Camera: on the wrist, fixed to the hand. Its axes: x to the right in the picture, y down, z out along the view.
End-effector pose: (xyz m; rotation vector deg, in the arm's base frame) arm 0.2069 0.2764 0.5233 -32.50 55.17 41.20
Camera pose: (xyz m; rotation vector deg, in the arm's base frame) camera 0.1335 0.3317 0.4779 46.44 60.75 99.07
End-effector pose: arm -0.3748 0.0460 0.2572 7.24 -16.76 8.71
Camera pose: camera -0.3586 0.1472 0.2561 22.19 -38.01 95.88
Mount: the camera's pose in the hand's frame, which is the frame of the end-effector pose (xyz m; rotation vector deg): 0.0282 0.0964 -0.0203 26.82 -20.58 84.15
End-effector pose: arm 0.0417 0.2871 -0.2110 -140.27 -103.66 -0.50
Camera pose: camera 0.1431 0.2843 -0.1963 -159.47 17.61 47.96
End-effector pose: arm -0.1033 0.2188 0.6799 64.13 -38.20 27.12
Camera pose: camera -0.1410 0.2741 0.7575 56.00 -99.62 100.82
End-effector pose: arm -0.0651 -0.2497 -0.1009 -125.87 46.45 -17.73
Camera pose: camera -0.0963 -0.3285 -0.1584 -44.84 94.33 31.85
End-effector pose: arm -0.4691 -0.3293 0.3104 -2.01 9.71 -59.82
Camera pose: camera -0.3758 -0.3040 0.2764 16.63 -20.53 23.93
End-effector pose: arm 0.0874 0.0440 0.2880 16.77 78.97 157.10
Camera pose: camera 0.0589 -0.0259 0.3573 -70.43 -59.74 -73.68
